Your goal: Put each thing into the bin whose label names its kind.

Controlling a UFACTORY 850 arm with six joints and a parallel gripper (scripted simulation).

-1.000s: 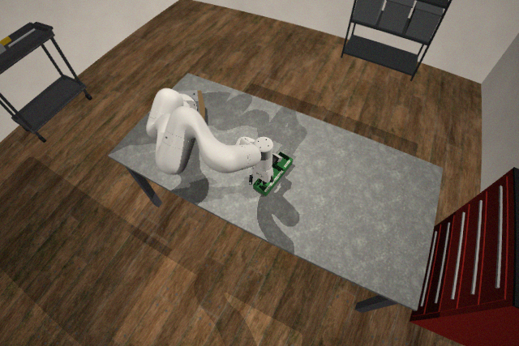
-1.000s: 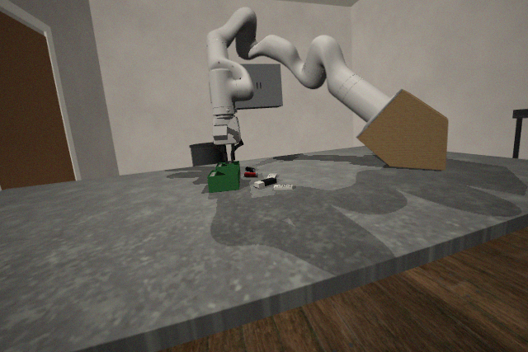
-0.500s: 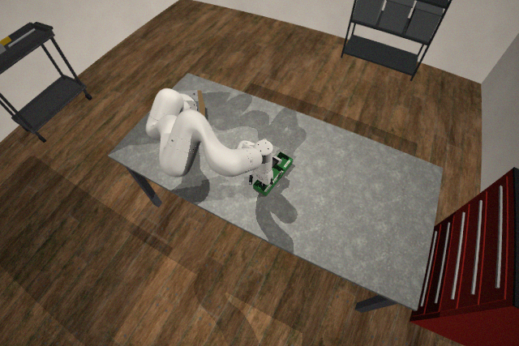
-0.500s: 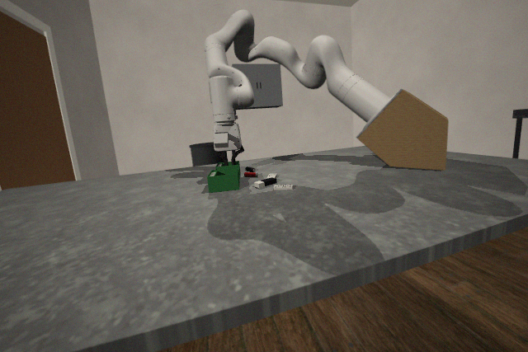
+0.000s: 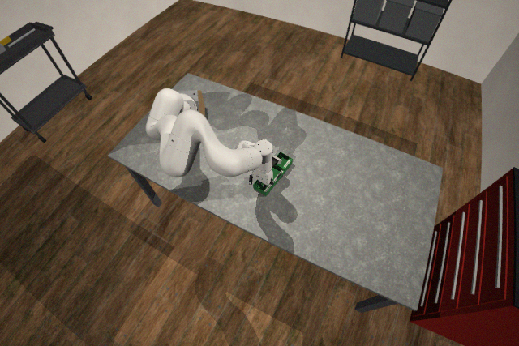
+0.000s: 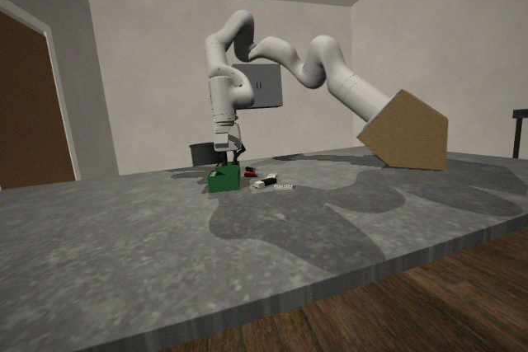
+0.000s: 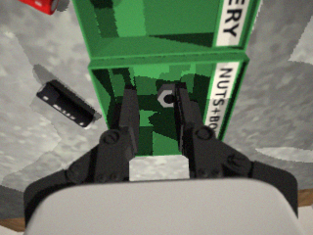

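The white ring lies 10 mm ahead of my hand, 10 mm to the right of it and 30 mm below it. Round my hand: black battery 70 mm behind, 20 mm to the left, 30 mm below; red cylinder 40 mm behind, 100 mm to the left, 30 mm below.
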